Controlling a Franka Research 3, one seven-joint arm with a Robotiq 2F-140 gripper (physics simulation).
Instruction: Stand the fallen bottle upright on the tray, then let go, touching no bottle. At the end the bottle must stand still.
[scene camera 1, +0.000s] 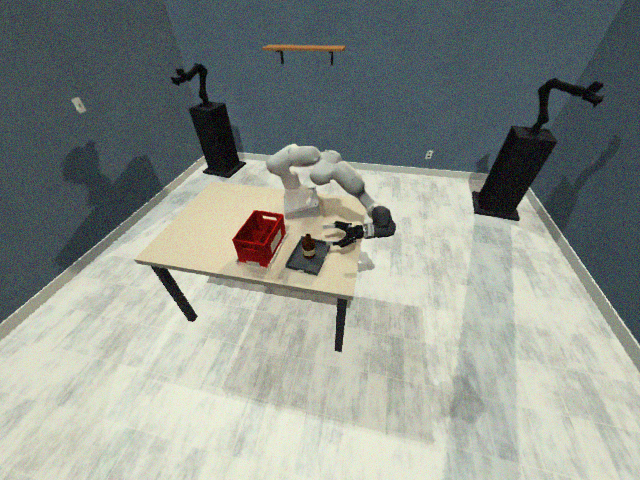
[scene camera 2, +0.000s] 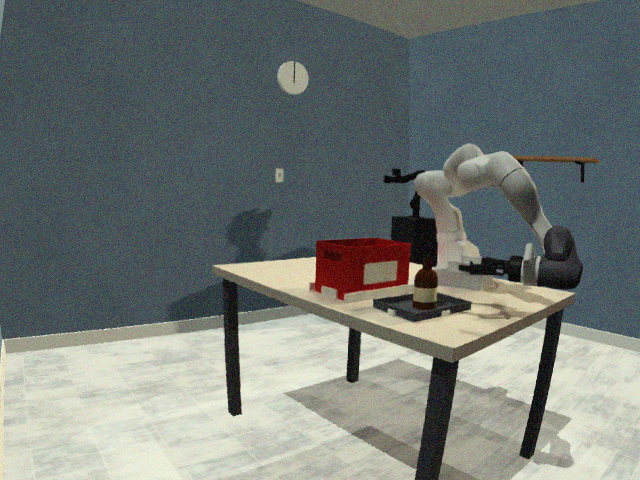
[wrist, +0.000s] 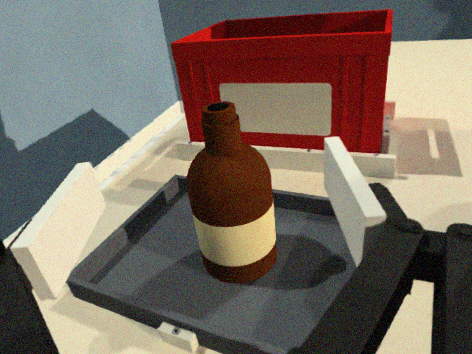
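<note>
The brown bottle (scene camera 1: 308, 246) (scene camera 2: 425, 289) (wrist: 232, 200) with a cream label stands upright on the dark grey tray (scene camera 1: 296, 259) (scene camera 2: 391, 303) (wrist: 150, 280). Its base rests on the tray floor, inside the low rim. My gripper (scene camera 1: 331, 235) (scene camera 2: 461, 267) (wrist: 208, 173) is open and empty, level and pointing at the bottle from the arm's side. In the scene views its fingertips are back from the bottle, near the tray's edge and above the table. In the wrist view the white finger pads are wide apart, with the bottle beyond them and touching neither.
A red crate (scene camera 1: 250, 252) (scene camera 2: 338, 268) (wrist: 280, 65) stands beyond the tray, with low white strips (scene camera 2: 377, 293) (wrist: 370, 164) along its base. The wooden table (scene camera 1: 206, 222) (scene camera 2: 279, 276) carries the arm, the crate and the tray. Black pedestals with small arms stand near the walls.
</note>
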